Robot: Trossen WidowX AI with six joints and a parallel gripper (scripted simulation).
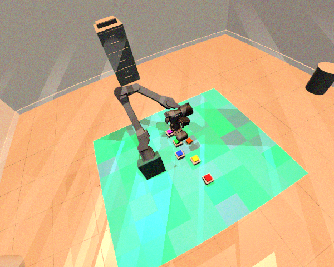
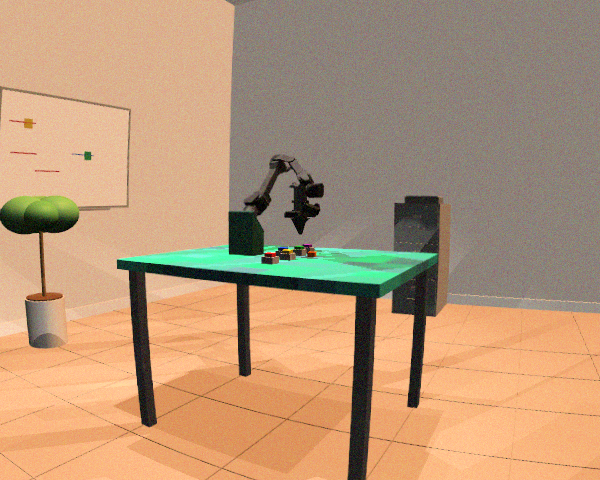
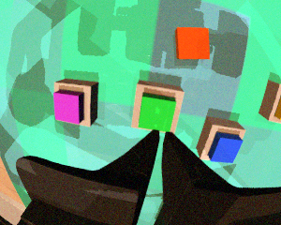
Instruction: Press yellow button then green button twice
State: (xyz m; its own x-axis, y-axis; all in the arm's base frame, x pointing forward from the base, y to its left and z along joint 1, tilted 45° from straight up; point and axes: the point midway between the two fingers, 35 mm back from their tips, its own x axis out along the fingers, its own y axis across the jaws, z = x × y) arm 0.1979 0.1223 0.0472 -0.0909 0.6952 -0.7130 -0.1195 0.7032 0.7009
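The green button is 60 mm below my gripper tip and 10 mm behind it. From my gripper tip the other things lie so: orange block 80 mm below, 70 mm ahead, 20 mm to the right; purple button 100 mm to the left, 60 mm below, 30 mm behind; blue button 90 mm to the right, 60 mm below, 30 mm behind.
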